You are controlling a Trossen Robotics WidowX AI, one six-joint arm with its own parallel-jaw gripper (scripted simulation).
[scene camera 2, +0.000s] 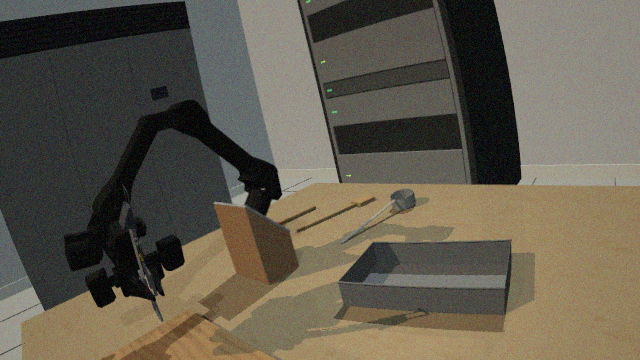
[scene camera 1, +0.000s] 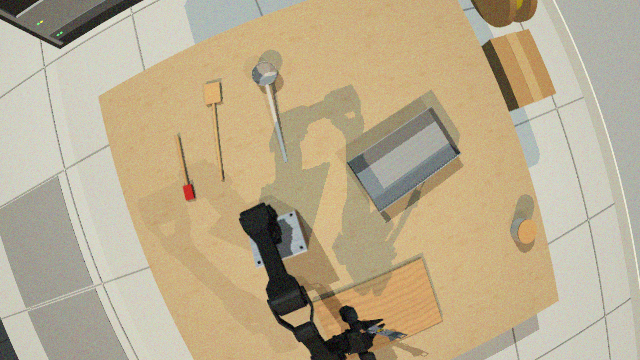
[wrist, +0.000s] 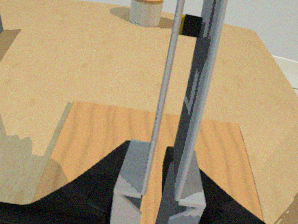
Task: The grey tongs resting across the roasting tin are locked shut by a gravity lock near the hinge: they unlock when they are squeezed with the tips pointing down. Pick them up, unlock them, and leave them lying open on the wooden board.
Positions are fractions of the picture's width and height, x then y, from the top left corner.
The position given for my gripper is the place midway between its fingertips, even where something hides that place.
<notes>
In view: my gripper (scene camera 2: 0.25, 0.82), a wooden board (wrist: 0.30, 0.59) and a grey roasting tin (scene camera 2: 0.74, 0.77).
My gripper shows as well in the wrist view (wrist: 0.50, 0.69). The grey roasting tin is seen too in scene camera 1 (scene camera 1: 0.63, 0.45).
</notes>
